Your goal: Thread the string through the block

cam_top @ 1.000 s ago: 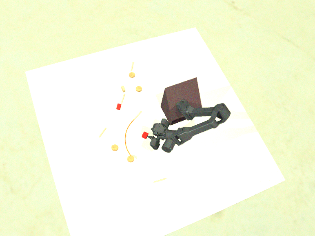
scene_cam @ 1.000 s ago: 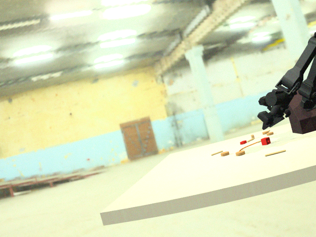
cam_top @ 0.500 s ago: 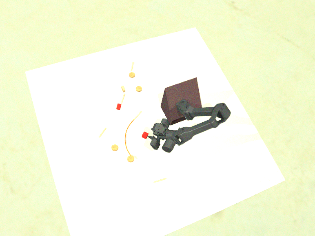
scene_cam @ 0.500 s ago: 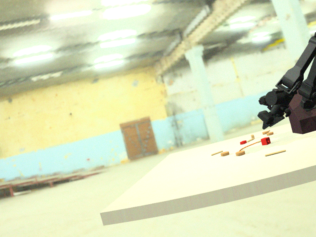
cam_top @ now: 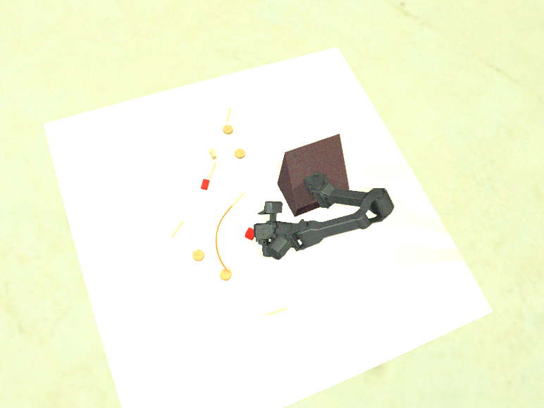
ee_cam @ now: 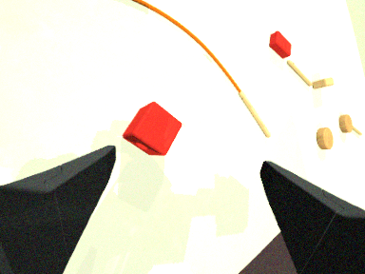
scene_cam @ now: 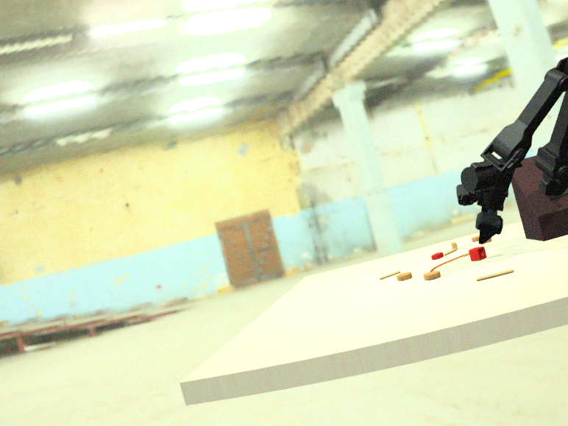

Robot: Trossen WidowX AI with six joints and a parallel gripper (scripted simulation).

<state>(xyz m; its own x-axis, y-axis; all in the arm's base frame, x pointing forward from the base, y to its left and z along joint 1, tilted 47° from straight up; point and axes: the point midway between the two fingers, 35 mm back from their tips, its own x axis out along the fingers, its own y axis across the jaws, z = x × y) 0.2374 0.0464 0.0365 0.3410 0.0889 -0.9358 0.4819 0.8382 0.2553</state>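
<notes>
My gripper tip is 5 cm above the red block, 2 cm short of it and 1 cm to the left of it. Round my gripper tip: thin wooden stick: 15 cm to the right, 6 cm below; small pale block: 36 cm to the right, 5 cm below, 1 cm behind; round wooden button: 17 cm ahead, 8 cm to the left, 6 cm below.
</notes>
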